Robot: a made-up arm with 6 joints. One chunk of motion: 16 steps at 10 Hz.
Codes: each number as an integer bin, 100 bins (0 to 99) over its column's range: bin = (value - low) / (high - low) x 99, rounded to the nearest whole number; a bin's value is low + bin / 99 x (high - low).
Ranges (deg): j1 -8..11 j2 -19..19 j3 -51..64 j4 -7..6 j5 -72..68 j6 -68..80
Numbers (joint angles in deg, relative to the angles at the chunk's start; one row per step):
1: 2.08 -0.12 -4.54 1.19 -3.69 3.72
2: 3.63 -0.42 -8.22 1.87 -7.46 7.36
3: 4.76 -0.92 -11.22 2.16 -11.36 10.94
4: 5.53 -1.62 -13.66 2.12 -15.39 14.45
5: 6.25 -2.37 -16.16 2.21 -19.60 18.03
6: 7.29 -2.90 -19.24 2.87 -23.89 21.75
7: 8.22 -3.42 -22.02 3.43 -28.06 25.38
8: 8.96 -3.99 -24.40 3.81 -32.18 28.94
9: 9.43 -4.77 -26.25 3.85 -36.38 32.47
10: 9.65 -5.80 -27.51 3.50 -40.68 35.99
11: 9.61 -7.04 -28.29 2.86 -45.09 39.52
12: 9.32 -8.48 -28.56 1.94 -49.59 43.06
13: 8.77 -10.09 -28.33 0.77 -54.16 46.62
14: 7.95 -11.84 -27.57 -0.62 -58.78 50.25
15: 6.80 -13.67 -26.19 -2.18 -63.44 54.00
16: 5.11 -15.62 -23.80 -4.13 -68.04 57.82
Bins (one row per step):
1: 53 49 40 62 48 48
2: 61 48 37 68 46 50
3: 66 47 34 70 43 53
4: 70 45 32 69 40 55
5: 74 43 30 70 37 58
6: 80 42 27 75 34 60
7: 85 41 25 79 31 62
8: 88 39 23 82 28 65
9: 91 37 21 83 25 67
10: 92 34 20 80 22 70
11: 92 31 20 75 19 72
12: 90 27 19 68 16 74
13: 87 23 20 59 13 77
14: 83 19 20 49 9 79
15: 77 14 21 37 6 82
16: 68 9 23 22 3 84

